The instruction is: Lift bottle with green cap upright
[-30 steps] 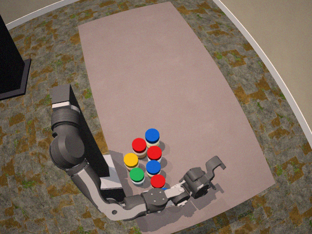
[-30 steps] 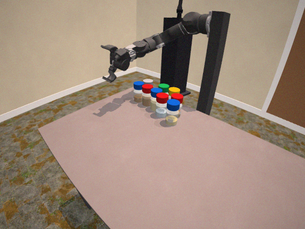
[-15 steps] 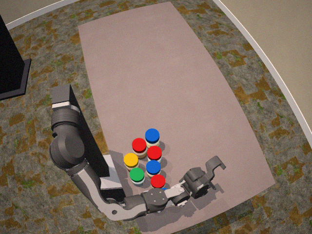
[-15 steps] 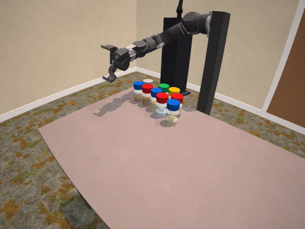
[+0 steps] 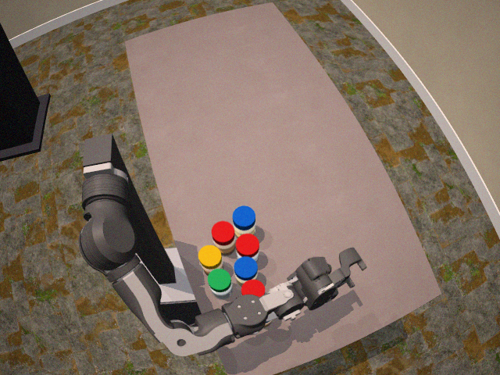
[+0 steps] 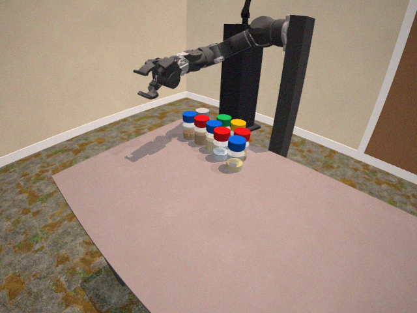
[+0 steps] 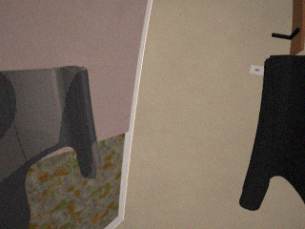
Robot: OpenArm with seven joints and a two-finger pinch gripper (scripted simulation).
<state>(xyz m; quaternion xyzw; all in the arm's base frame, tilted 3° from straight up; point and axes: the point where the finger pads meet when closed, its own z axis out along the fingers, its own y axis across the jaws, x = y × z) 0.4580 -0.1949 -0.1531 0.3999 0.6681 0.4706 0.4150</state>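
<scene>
Now: hand 200 mm past the red-capped bottle, 200 mm above it and 150 mm to the right of it.
</scene>
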